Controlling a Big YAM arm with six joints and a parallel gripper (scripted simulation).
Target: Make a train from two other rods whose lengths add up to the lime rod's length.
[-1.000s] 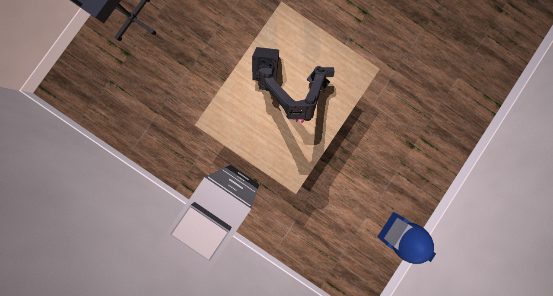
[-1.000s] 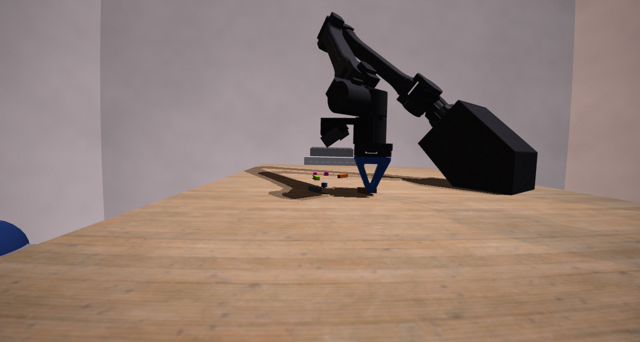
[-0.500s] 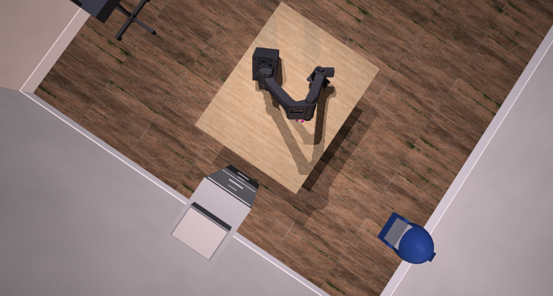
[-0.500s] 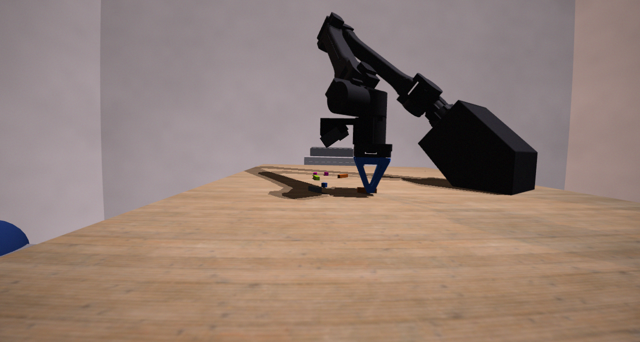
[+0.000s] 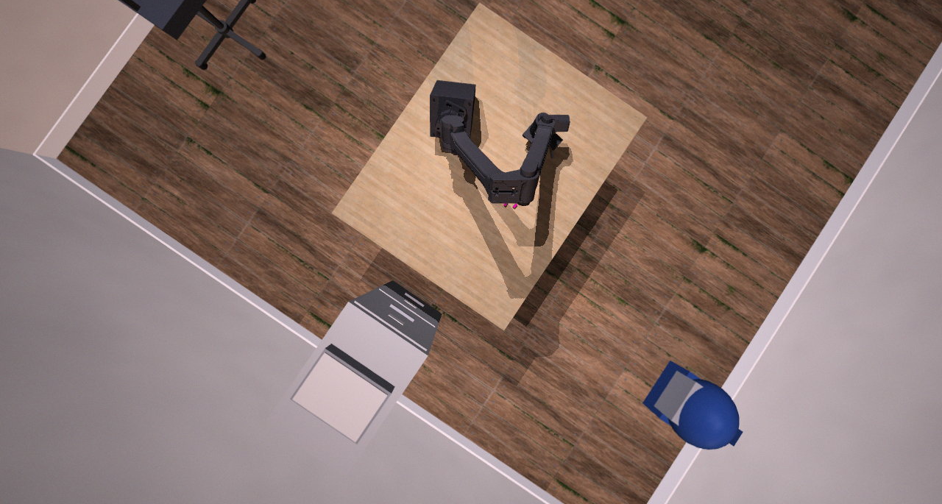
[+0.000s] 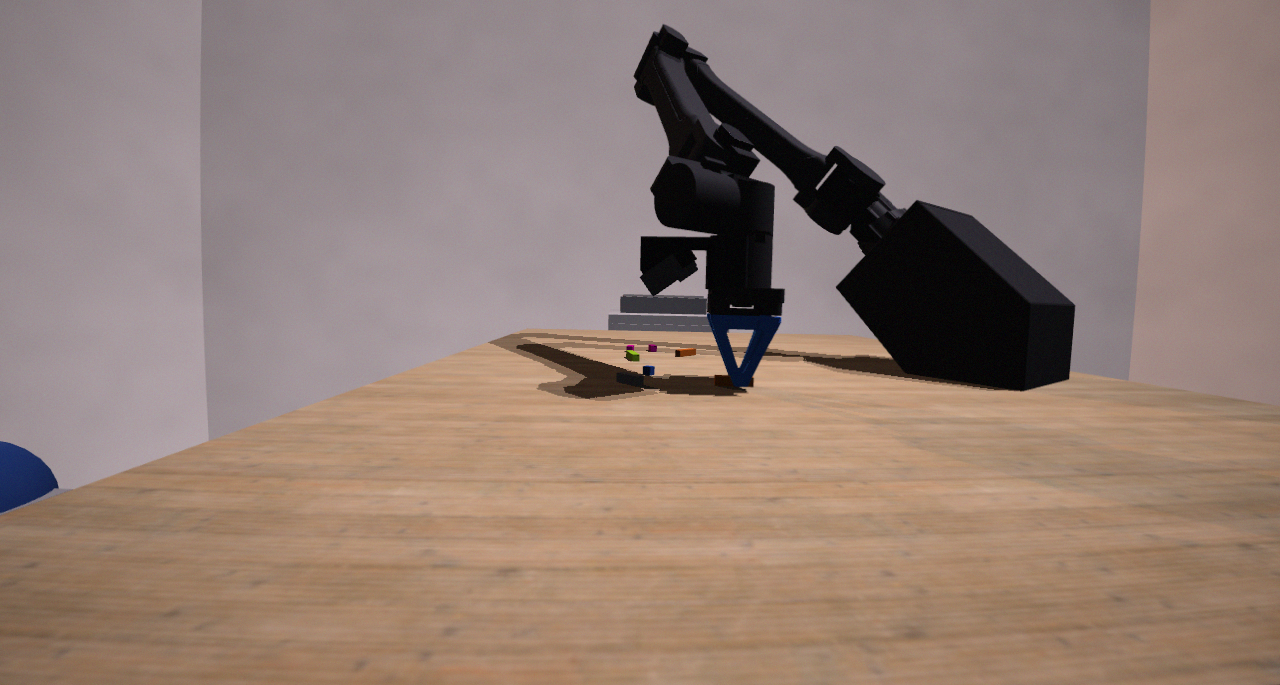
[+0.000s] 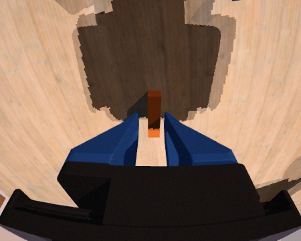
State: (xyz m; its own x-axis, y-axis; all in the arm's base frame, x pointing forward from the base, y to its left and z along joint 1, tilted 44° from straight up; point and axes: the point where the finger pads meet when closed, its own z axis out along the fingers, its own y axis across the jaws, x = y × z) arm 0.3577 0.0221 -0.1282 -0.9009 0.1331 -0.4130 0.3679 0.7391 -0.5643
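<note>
Right now my hand is 70 mm short of the blue rod, 80 mm to the left of it and 10 mm above it. The rest, counted from my hand: grey rod: 110 mm ahead, 40 mm to the right, 10 mm below; lime rod: 50 mm ahead, 220 mm to the right, 10 mm below.
</note>
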